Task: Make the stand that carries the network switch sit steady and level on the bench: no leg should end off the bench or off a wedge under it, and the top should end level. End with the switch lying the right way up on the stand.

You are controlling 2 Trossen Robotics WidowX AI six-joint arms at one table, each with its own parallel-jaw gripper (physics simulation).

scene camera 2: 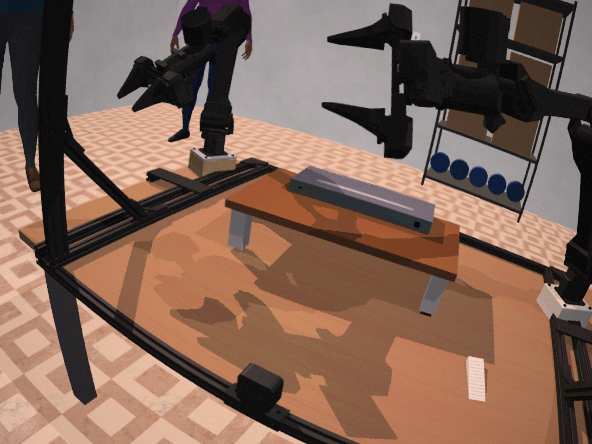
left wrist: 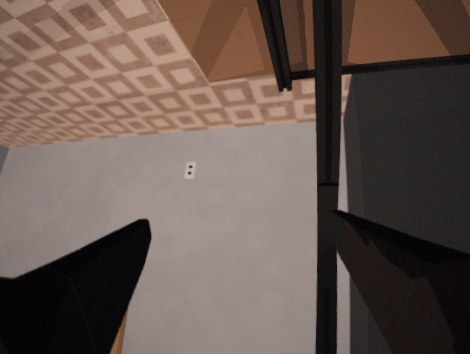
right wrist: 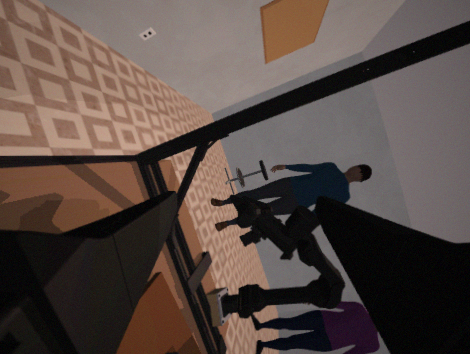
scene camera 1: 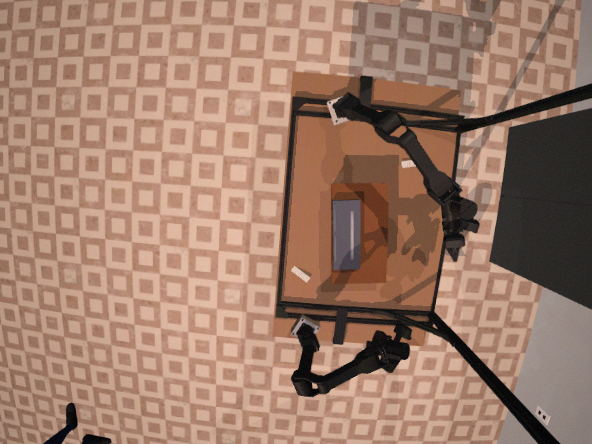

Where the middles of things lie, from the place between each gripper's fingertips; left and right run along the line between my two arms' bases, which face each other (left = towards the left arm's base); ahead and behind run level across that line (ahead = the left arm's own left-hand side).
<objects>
I see my left gripper 40 cm to the left of the brown stand point(scene camera 2: 268, 198), 24 cm short of it and 20 cm above it. From my left hand the other things lie so: grey network switch point(scene camera 2: 334, 188): 39 cm to the right, 30 cm ahead, 14 cm below.
Now: the grey network switch 330 mm ahead of my right hand, 260 mm below it and 30 mm to the left of it. The rest, counted from my right hand: brown stand: 320 mm below, 280 mm ahead, 20 mm to the left.
</objects>
